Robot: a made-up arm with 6 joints. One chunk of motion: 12 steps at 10 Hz.
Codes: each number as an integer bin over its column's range. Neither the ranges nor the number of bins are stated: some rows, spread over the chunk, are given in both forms.
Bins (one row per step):
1: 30 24 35 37 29 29
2: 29 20 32 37 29 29
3: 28 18 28 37 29 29
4: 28 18 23 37 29 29
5: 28 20 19 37 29 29
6: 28 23 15 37 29 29
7: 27 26 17 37 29 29
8: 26 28 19 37 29 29
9: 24 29 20 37 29 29
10: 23 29 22 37 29 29
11: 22 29 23 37 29 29
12: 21 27 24 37 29 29
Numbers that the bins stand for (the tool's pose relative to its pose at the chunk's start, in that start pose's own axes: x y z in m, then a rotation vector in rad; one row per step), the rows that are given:
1: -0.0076 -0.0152 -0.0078 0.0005 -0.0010 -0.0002
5: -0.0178 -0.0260 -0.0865 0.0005 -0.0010 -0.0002
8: -0.0279 -0.0044 -0.0865 0.0005 -0.0010 -0.0002
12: -0.0533 -0.0071 -0.0619 0.0005 -0.0010 -0.0002
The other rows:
2: -0.0127 -0.0260 -0.0225 0.0005 -0.0010 -0.0002
3: -0.0178 -0.0314 -0.0422 0.0005 -0.0010 -0.0002
4: -0.0178 -0.0314 -0.0668 0.0005 -0.0010 -0.0002
6: -0.0178 -0.0179 -0.1062 0.0005 -0.0010 -0.0002
7: -0.0229 -0.0098 -0.0963 0.0005 -0.0010 -0.0002
9: -0.0381 -0.0017 -0.0816 0.0005 -0.0010 -0.0002
10: -0.0432 -0.0017 -0.0717 0.0005 -0.0010 -0.0002
11: -0.0483 -0.0017 -0.0668 0.0005 -0.0010 -0.0002

